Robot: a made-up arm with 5 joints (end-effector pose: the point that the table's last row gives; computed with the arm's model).
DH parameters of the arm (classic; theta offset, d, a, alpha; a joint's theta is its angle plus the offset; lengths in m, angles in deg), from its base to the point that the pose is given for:
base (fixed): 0 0.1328 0 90
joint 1: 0 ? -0.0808 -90
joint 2: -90 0.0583 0.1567 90
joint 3: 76.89 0 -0.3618 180
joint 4: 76.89 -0.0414 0.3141 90
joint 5: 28.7 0 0.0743 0
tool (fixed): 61.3 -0.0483 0 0
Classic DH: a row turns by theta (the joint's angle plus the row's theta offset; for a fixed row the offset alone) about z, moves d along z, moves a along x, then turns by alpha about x.
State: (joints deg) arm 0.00 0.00 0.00 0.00 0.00
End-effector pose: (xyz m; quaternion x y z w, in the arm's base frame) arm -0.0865 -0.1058 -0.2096 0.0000 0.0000 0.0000 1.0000
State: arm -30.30 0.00 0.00 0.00 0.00
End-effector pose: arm -0.2474 -0.1058 -0.1191 0.0000 0.2613 0.0000 0.9652
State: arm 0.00 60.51 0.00 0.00 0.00
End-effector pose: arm 0.3115 0.1197 -0.2096 0.0000 0.0000 0.5038 0.8638
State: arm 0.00 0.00 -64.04 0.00 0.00
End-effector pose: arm -0.0865 0.4215 -0.2515 0.5302 0.0000 0.0000 0.8479
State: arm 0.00 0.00 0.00 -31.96 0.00
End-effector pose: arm -0.0865 -0.0739 -0.0015 -0.2753 0.0000 0.0000 0.9614
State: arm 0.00 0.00 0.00 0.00 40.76
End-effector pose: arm -0.0526 -0.0667 -0.2096 0.0000 0.0000 0.3482 0.9374
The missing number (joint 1, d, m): -0.3481
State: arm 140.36 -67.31 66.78 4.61 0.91
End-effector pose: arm 0.4383 0.0949 -0.4333 0.2962 -0.5760 -0.5612 0.5154
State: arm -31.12 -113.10 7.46 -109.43 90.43
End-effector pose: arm -0.1239 0.3416 0.1702 0.1398 0.9413 -0.1457 0.2705
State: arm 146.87 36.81 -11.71 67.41 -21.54
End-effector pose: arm 0.4346 0.3043 0.6373 0.0604 -0.6439 0.5622 0.5154
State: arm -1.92 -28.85 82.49 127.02 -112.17
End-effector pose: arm -0.5261 -0.2019 -0.1795 0.2684 0.2570 -0.8770 0.3045
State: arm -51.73 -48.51 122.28 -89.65 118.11
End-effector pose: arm -0.1039 0.1770 0.4015 0.1693 -0.7607 0.0924 0.6198
